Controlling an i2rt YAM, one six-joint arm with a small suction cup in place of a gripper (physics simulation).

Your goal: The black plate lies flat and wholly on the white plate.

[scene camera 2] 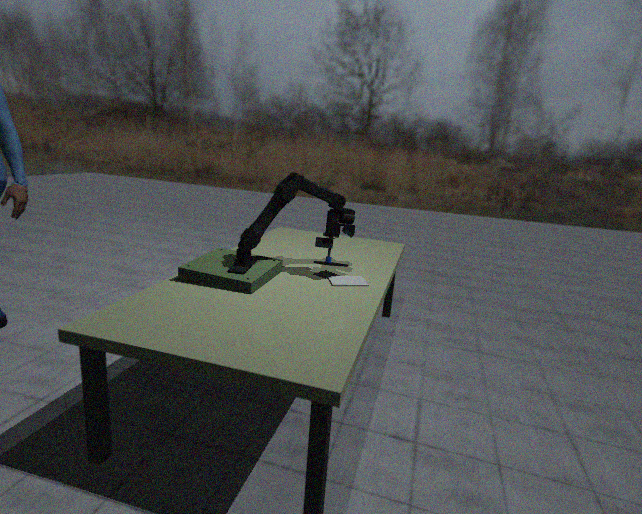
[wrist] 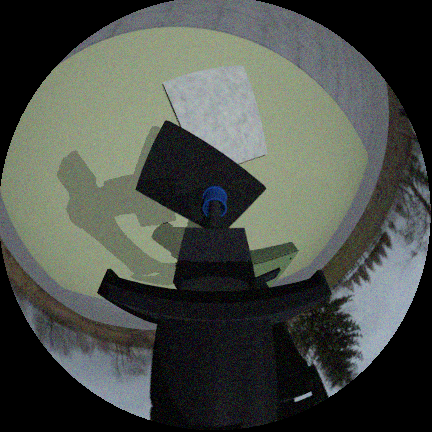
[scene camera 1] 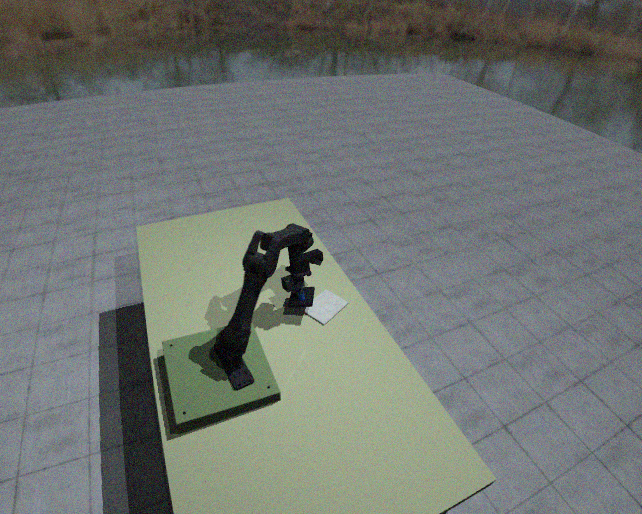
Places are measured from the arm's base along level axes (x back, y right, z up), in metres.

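Pixels of known places: hand, tool point: (scene camera 2: 327,264) (wrist: 214,192) (scene camera 1: 301,301); arm's base, link origin: (scene camera 2: 243,266) (scene camera 1: 233,364).
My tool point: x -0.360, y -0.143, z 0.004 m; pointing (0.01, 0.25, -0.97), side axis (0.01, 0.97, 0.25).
Ahead of a thing's pixels: the offset from my tool point to its middle. Level surfaces: height alone.
The black plate {dx -0.014, dy -0.022, dz -0.001 m} (scene camera 1: 308,301) (scene camera 2: 341,263) (wrist: 185,165) hangs from the blue suction cup of my gripper (scene camera 1: 302,295) (scene camera 2: 328,259) (wrist: 215,201), a little above the table and roughly level. The cup is near one end of the plate, off its middle. The white plate {dx -0.100, dy +0.027, dz -0.059 m} (scene camera 1: 327,307) (scene camera 2: 349,280) (wrist: 220,110) lies flat on the table. In the wrist view the black plate hides its near corner and is turned at an angle to it. In scene camera 1 the black plate is to the left of the white plate.
The green base block (scene camera 1: 208,401) (scene camera 2: 214,277) (wrist: 281,254) carries the arm on the pale green table {dz -0.062 m} (scene camera 1: 348,428) (scene camera 2: 225,321) (wrist: 315,150). The white plate is near a long table edge. Part of a person (scene camera 2: 11,144) shows at the left of scene camera 2.
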